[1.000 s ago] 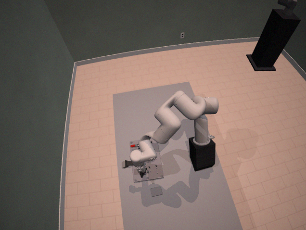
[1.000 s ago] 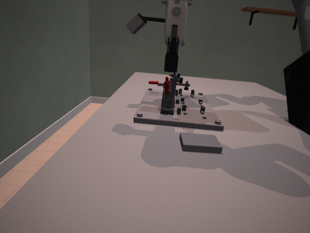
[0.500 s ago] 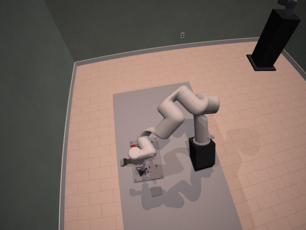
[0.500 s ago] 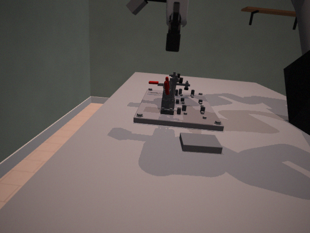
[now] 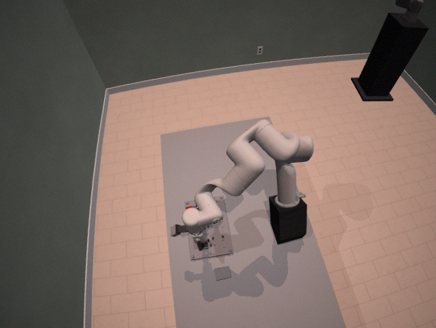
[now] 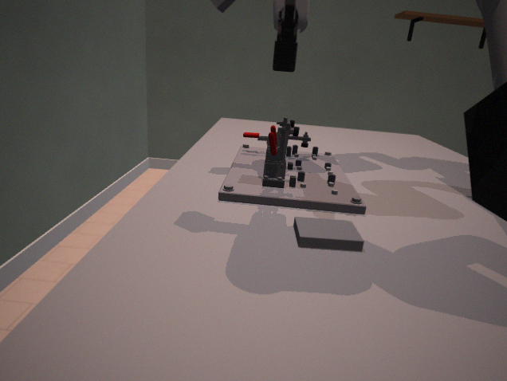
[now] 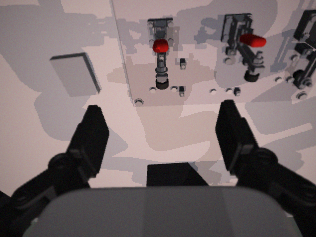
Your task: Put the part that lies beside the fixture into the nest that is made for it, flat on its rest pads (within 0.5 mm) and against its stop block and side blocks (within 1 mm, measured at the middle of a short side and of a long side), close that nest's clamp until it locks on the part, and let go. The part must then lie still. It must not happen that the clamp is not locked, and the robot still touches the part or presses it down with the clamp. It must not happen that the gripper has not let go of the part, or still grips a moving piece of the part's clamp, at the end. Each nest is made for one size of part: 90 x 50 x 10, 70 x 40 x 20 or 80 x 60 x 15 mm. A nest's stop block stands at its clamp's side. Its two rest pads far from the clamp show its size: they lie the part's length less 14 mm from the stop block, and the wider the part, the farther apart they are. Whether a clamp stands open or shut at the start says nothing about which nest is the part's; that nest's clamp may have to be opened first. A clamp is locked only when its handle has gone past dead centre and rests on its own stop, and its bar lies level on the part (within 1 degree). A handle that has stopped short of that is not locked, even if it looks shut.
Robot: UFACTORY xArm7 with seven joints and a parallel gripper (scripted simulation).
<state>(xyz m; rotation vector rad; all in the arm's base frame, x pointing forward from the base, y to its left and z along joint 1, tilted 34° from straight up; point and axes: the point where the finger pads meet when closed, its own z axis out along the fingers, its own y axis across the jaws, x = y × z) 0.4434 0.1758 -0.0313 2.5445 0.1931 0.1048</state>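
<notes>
Now: the grey part 21 cm below my hand, 15 cm to the left of it and 9 cm behind it. Round my hand: fixture plate 21 cm below, 11 cm to the right, 2 cm behind.
</notes>
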